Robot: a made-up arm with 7 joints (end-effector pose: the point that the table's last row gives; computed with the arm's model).
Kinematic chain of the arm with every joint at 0, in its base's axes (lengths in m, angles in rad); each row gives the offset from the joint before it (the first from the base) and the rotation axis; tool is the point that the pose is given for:
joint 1: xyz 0 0 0.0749 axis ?
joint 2: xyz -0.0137 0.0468 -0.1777 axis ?
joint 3: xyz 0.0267 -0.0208 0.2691 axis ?
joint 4: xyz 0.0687 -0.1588 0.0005 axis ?
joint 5: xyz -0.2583 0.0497 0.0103 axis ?
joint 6: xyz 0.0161 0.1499 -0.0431 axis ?
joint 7: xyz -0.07 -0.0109 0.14 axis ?
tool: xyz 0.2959 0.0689 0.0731
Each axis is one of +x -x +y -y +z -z.
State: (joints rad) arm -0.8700 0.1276 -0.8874 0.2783 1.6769 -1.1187 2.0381
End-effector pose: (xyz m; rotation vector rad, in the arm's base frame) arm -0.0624 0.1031 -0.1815 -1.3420 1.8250 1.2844
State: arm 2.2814 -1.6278 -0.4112 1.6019 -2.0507 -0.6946 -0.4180
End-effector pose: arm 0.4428 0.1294 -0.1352 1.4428 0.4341 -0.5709
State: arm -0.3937 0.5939 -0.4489 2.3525 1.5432 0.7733 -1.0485
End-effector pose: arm 0.1389 -0.1579 0.3794 1.1129 0.0819 2.4026
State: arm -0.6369 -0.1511 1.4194 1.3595 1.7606 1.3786 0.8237
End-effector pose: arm 0.1482 0.0992 0.2348 -2.2666 -0.0870 -1.9127
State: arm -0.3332 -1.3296 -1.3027 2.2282 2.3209 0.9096 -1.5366
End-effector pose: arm -0.1364 -0.2337 -0.4402 -0.3686 2.5619 -1.2643
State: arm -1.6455 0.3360 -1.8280 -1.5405 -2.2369 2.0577 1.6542
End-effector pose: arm 0.2531 0.4038 0.0546 1.7141 1.0285 -0.8454
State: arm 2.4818 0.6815 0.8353 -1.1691 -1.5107 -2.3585 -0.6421
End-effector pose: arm -0.4409 0.1858 0.6076 0.0806 -1.6699 0.4683
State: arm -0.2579 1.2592 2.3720 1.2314 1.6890 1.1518 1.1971
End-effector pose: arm 0.0365 0.3677 -0.1257 2.4472 1.7562 -0.0782
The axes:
joint 1: +z
joint 2: -x
joint 3: +z
joint 4: -z
joint 5: -x
joint 6: -z
joint 7: -x

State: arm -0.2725 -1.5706 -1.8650 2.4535 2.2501 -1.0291 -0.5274
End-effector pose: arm -0.0431 0.1794 -0.2617 -0.9849 -1.1249 0.1574
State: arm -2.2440 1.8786 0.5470 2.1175 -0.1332 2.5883 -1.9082
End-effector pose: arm 0.0825 -0.4534 -0.5841 -2.2846 -1.2766 1.7014
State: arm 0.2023 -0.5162 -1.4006 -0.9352 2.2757 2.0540 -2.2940
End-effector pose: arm -0.4869 0.0145 0.1800 0.2165 -1.6380 0.7248
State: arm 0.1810 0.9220 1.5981 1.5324 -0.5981 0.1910 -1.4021
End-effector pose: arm 0.0591 0.4393 0.1430 1.0753 0.0134 0.0405
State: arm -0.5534 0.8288 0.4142 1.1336 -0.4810 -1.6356 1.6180
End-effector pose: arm 0.4541 0.4597 -0.0378 -2.1200 -0.3431 0.4830
